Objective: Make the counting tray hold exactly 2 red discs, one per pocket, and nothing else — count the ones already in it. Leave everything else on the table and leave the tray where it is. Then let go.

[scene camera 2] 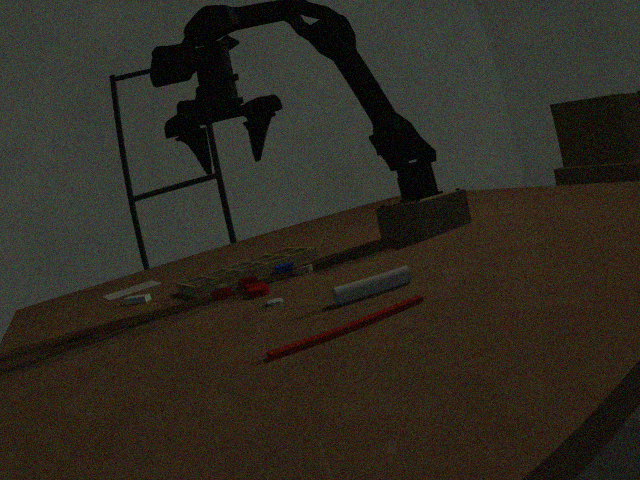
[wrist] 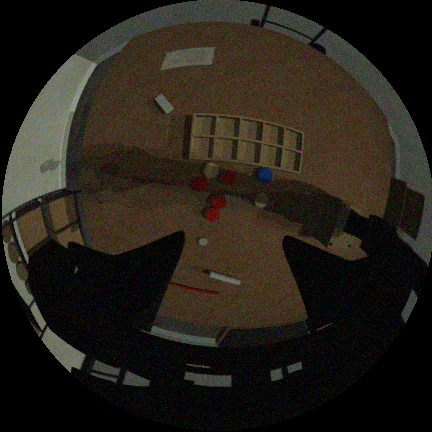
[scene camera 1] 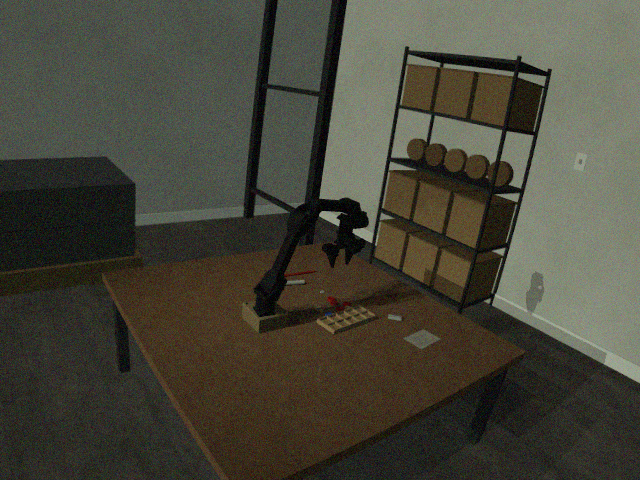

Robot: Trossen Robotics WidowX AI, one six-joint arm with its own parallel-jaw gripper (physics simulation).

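The wooden counting tray (scene camera 1: 354, 323) (scene camera 2: 261, 266) (wrist: 227, 138) has two rows of pockets, which look empty in the wrist view. Several red discs lie outside it: one red disc (wrist: 228, 177) near its long side, another red disc (wrist: 199, 184) to the left, and two close together, a red disc (wrist: 218, 201) and a brighter red disc (wrist: 212, 214). A blue disc (scene camera 2: 283, 268) (wrist: 265, 174) and a cream disc (wrist: 211, 170) lie beside the tray. Another cream disc (wrist: 261, 200) lies farther off. My gripper (scene camera 1: 340, 264) (scene camera 2: 233, 166) (wrist: 234, 238) is open and empty, high above the table.
A small white disc (scene camera 2: 274, 302) (wrist: 203, 241), a white cylinder (scene camera 2: 372, 285) (wrist: 224, 278) and a thin red stick (scene camera 2: 343, 329) (wrist: 194, 288) lie on the table. A white block (scene camera 1: 394, 317) (wrist: 164, 103) and a pale sheet (scene camera 1: 422, 338) (wrist: 188, 58) lie past the tray.
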